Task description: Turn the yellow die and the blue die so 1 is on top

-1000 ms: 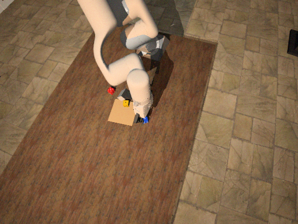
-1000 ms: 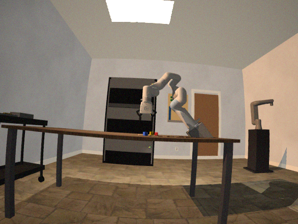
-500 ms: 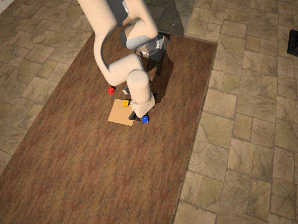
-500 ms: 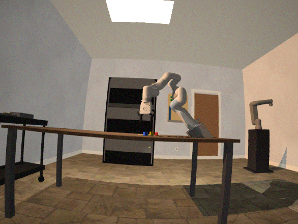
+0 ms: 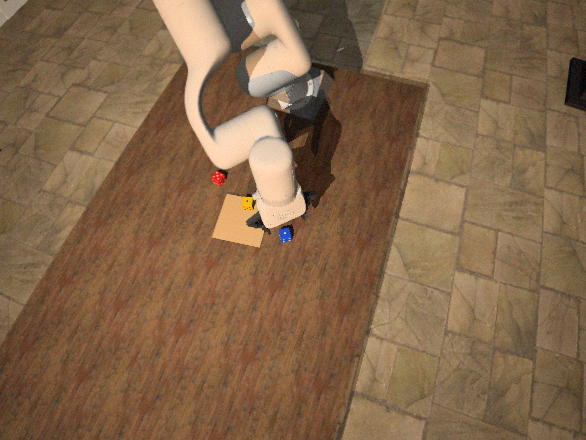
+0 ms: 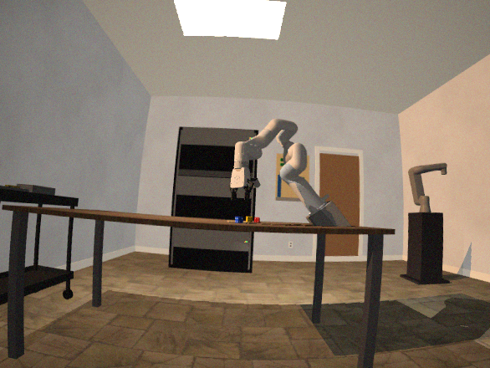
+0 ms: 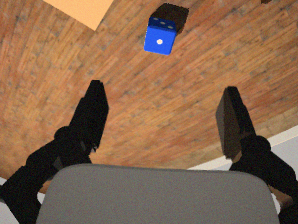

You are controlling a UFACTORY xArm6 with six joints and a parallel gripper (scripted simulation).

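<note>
Now: the blue die 100 mm below my hand. From my hand the other things lie so: yellow die: 40 mm behind, 140 mm to the right, 100 mm below; red die: 80 mm behind, 270 mm to the right, 100 mm below; tan mat: 140 mm to the right, 120 mm below.
</note>
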